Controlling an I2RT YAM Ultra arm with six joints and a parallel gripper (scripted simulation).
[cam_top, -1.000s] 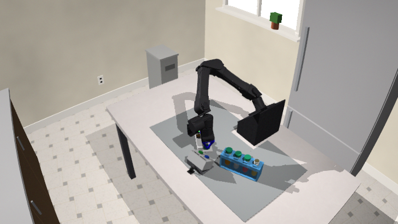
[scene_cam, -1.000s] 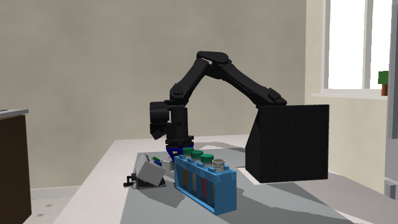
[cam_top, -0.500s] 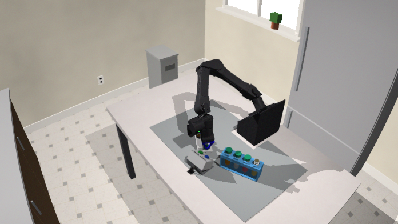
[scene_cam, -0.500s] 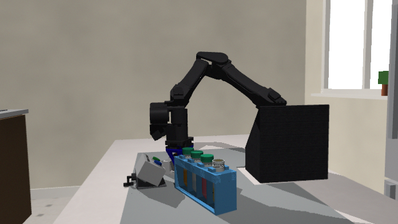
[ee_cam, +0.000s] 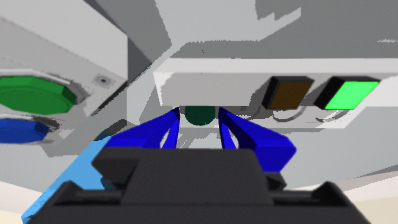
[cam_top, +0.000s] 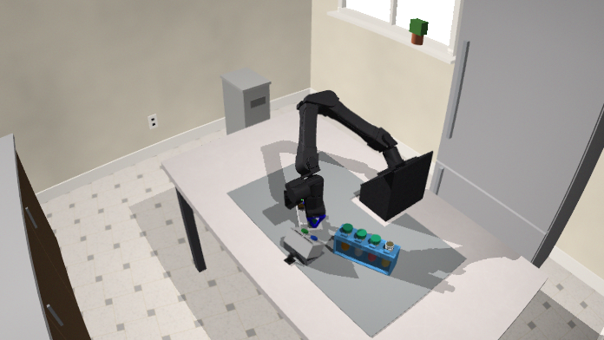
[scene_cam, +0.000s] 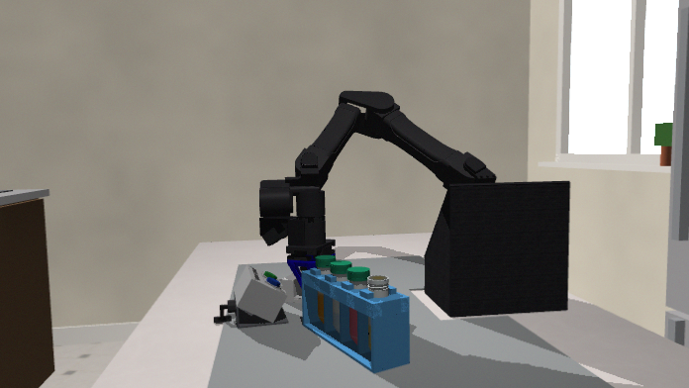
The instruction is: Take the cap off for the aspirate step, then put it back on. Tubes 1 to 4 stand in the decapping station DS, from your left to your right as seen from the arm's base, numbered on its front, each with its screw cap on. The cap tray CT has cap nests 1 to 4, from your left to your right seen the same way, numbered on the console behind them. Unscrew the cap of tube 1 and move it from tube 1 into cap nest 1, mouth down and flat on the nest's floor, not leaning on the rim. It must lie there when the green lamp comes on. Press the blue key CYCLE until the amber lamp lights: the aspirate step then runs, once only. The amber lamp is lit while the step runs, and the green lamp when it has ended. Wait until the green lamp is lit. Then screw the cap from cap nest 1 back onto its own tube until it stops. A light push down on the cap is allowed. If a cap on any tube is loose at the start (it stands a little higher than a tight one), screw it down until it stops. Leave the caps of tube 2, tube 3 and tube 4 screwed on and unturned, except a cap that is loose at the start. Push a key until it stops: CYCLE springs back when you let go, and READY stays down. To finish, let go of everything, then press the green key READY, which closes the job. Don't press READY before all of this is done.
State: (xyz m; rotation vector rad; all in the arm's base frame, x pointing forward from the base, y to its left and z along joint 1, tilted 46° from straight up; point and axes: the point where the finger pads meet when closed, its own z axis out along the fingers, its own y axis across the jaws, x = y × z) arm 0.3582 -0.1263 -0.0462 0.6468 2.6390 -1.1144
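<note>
The green key is 8 cm ahead of my hand, 6 cm to the left of it and 4 cm above it. Also, from my hand: blue key: 7 cm ahead, 10 cm to the left, 4 cm above; grey key box: 10 cm ahead, 8 cm to the left, 3 cm above; green cap: 1 cm below.
</note>
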